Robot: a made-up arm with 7 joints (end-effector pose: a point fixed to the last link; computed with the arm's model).
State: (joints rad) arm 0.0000 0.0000 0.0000 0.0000 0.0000 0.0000 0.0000
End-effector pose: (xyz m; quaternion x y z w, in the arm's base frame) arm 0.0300 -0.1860 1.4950 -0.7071 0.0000 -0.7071 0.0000
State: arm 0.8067 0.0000 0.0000 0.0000 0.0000 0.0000 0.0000
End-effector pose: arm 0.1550 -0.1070 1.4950 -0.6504 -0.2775 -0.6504 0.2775
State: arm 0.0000 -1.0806 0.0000 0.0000 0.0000 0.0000 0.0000
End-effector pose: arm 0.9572 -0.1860 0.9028 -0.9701 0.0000 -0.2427 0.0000
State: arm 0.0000 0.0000 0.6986 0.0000 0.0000 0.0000 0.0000
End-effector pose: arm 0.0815 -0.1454 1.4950 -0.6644 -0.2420 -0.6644 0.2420
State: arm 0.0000 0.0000 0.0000 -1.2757 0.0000 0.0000 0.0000
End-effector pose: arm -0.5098 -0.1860 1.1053 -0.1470 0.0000 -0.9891 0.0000
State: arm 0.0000 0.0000 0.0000 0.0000 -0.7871 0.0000 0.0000
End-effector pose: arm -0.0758 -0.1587 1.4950 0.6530 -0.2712 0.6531 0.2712
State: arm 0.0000 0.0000 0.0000 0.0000 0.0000 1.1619 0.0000
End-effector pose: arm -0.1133 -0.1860 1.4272 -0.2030 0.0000 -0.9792 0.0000
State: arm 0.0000 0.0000 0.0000 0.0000 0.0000 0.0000 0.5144
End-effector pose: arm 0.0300 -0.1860 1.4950 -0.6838 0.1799 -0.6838 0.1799
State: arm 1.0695 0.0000 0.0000 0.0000 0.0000 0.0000 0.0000
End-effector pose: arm 0.1775 -0.0631 1.4950 -0.6084 -0.3604 -0.6084 0.3604
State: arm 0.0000 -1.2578 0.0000 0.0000 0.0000 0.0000 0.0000
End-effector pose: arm 1.0263 -0.1860 0.7266 -0.9878 0.0000 -0.1559 0.0000
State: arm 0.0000 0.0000 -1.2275 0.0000 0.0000 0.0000 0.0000
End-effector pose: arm -0.0756 -0.1539 1.4950 0.5781 -0.4072 0.5781 0.4072
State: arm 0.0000 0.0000 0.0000 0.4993 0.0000 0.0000 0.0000
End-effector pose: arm 0.2968 -0.1860 1.4234 -0.8599 0.0000 -0.5105 0.0000
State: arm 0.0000 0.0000 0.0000 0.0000 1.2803 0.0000 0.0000
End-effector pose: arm 0.1508 -0.0662 1.4950 -0.5671 -0.4224 -0.5671 0.4224
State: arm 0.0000 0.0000 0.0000 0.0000 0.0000 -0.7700 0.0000
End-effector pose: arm 0.1239 -0.1860 1.4407 -0.9209 0.0000 -0.3898 0.0000
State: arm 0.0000 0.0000 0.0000 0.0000 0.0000 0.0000 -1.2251
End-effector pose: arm 0.0300 -0.1860 1.4950 0.5785 0.4066 0.5785 0.4066
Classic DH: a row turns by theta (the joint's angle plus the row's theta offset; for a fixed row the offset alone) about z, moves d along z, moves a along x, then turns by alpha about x. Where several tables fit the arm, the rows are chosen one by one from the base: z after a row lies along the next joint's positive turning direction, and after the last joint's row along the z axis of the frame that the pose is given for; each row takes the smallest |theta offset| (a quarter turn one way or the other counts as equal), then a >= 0, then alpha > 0; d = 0 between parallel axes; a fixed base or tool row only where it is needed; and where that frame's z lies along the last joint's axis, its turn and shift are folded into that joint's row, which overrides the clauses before.
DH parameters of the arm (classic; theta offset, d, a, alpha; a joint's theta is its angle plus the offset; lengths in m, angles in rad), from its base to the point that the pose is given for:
joint 1: 0 0.426 0 1.5708
joint 2: 0 0.095 0 -1.5708
joint 3: 0 0.51 0.023 -1.5708
joint 4: 0 0.05 -0.013 1.5708
joint 5: 0 0.416 0 1.5708
joint 6: 1.5708 0.141 0.143 1.5708
joint 7: 0 0.02 0 0

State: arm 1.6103 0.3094 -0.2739 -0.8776 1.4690 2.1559 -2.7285
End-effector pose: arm 0.1549 -0.4308 1.1512 -0.1131 0.6131 -0.7631 0.1704
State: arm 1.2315 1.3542 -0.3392 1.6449 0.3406 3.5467 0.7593
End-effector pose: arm 0.1259 -0.4214 0.7639 0.6674 0.4000 -0.4018 0.4829
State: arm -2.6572 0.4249 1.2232 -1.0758 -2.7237 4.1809 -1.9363
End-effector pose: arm 0.2079 0.5338 0.7925 0.4702 -0.5010 0.6698 0.2817
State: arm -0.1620 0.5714 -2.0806 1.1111 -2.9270 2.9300 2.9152
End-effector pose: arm -0.3743 -0.3779 0.9761 0.4208 -0.8218 0.3781 0.0674
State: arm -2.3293 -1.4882 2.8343 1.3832 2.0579 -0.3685 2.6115
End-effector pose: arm -0.3988 -0.2869 1.0655 -0.7392 -0.1456 0.5551 0.3525
